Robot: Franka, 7 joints.
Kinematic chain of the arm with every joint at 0, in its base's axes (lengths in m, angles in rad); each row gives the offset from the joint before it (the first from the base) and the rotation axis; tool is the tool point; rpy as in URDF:
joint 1: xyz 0 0 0.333 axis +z
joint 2: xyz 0 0 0 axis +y
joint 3: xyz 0 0 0.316 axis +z
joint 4: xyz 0.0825 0 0 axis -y
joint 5: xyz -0.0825 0 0.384 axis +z
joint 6: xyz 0 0 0 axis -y
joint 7: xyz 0.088 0 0 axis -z
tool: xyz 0 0 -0.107 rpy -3.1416 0 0
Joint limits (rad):
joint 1: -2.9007..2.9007
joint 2: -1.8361..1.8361
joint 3: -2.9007..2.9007
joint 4: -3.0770..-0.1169
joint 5: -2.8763..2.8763
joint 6: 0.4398..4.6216
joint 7: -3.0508..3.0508
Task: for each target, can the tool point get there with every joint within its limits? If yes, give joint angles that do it. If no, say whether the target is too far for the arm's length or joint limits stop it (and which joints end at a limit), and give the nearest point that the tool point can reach.
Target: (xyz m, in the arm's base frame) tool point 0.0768 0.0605 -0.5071
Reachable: no: joint limits stop it (at a limit: joint 2) | nearest point 0.1123 0.0885 -0.3419 | short by 0.171 m
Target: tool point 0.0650 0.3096 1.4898
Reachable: no: too far | nearest point 0.0465 0.2215 1.1605 | short by 0.341 m
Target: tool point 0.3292 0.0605 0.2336
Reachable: yes | joints -1.4073 0.2894 1.5923 -2.5753 -0.3129 1.6837 -1.2689
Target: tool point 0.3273 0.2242 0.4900
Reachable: yes | joints 1.8243 -1.3291 -1.1647 -2.6243 -1.3688 2.6188 1.9816
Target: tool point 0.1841 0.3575 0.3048
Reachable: yes | joints 1.6285 -0.2620 -0.5556 -2.6819 -0.3701 2.4315 0.6281
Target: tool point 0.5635 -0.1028 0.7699
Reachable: yes | joints 1.4152 0.1006 -1.6310 -1.3785 -0.3642 1.9581 0.6500
